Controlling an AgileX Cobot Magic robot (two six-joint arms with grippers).
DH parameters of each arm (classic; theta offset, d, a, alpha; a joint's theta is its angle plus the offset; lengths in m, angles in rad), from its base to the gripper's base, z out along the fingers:
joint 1: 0 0.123 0 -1.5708
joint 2: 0.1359 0 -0.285 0
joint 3: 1.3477 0 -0.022 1.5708
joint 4: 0 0.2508 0 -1.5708
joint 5: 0 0 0.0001 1.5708
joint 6: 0 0.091 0 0
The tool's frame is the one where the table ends.
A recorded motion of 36 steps. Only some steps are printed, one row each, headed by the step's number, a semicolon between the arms.
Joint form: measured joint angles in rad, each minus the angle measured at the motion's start. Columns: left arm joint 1, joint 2, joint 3, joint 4, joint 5, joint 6; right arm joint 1, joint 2, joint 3, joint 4, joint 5, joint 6.
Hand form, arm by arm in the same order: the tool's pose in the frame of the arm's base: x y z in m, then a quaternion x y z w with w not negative. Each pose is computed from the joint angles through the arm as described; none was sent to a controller.
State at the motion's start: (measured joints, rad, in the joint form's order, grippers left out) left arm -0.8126 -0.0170 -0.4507 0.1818 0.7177 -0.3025; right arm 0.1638 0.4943 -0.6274 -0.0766 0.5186 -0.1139
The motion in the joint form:
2: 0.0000 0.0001 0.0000 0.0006 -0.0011 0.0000; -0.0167 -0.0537 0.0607 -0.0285 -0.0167 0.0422
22: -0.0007 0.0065 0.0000 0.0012 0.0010 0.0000; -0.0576 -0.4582 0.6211 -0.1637 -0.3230 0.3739
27: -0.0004 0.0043 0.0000 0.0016 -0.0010 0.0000; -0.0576 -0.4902 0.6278 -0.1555 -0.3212 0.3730
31: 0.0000 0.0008 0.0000 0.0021 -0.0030 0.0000; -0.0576 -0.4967 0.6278 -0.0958 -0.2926 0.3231
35: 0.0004 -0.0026 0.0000 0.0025 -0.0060 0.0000; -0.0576 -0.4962 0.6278 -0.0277 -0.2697 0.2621
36: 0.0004 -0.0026 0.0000 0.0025 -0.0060 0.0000; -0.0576 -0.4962 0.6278 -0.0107 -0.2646 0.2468
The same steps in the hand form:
2: 0.0133 0.0017 0.2937 0.20458 0.73080 -0.26484 0.59493; 0.0884 0.0084 0.3272 -0.10904 0.79317 -0.02525 0.59863
22: 0.0141 0.0010 0.2935 0.20575 0.73329 -0.26310 0.59222; 0.0585 0.0020 0.1960 -0.01564 0.75223 0.02550 0.65822
27: 0.0138 0.0013 0.2937 0.20532 0.73200 -0.26368 0.59371; 0.0564 0.0019 0.1954 -0.01281 0.74461 0.02908 0.66674
31: 0.0134 0.0017 0.2939 0.20469 0.73032 -0.26445 0.59566; 0.0555 0.0024 0.1930 -0.01184 0.75259 0.03400 0.65750
35: 0.0131 0.0021 0.2942 0.20403 0.72834 -0.26543 0.59786; 0.0552 0.0035 0.1907 -0.01417 0.76085 0.03994 0.64754
36: 0.0131 0.0021 0.2942 0.20403 0.72834 -0.26543 0.59786; 0.0551 0.0039 0.1902 -0.01496 0.76261 0.04160 0.64535

